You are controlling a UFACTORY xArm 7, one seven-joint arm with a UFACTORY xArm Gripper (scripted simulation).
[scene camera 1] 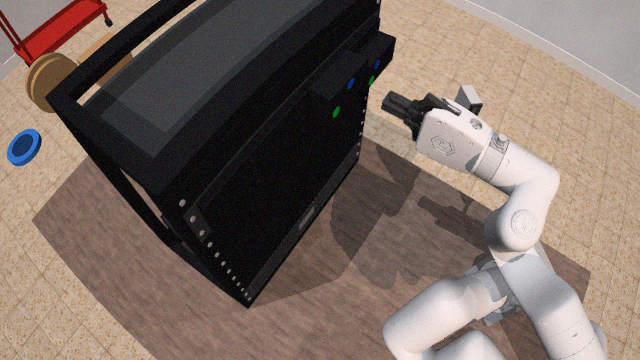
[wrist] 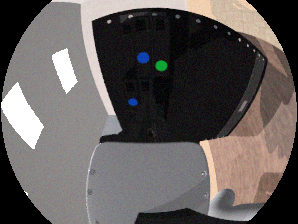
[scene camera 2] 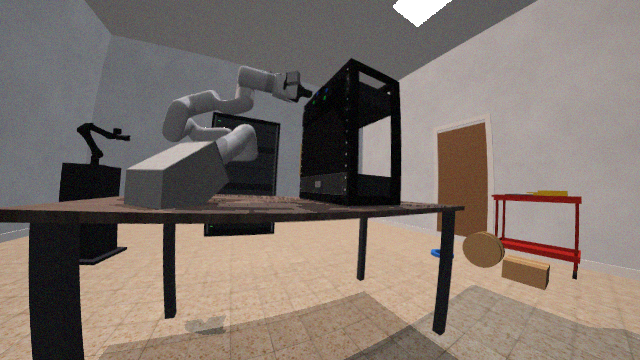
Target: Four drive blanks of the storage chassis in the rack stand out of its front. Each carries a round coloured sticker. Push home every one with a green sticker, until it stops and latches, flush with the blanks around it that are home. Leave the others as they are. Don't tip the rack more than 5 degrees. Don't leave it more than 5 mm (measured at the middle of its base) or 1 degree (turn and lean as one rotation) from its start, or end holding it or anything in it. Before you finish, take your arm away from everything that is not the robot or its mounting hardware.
Labels:
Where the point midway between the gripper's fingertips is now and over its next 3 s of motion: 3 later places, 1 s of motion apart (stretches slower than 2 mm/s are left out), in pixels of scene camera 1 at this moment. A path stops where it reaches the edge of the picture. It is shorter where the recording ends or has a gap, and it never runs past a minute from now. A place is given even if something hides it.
My gripper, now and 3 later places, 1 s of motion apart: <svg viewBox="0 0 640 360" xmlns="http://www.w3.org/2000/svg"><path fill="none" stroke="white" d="M385 99L357 104L346 97L337 93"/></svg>

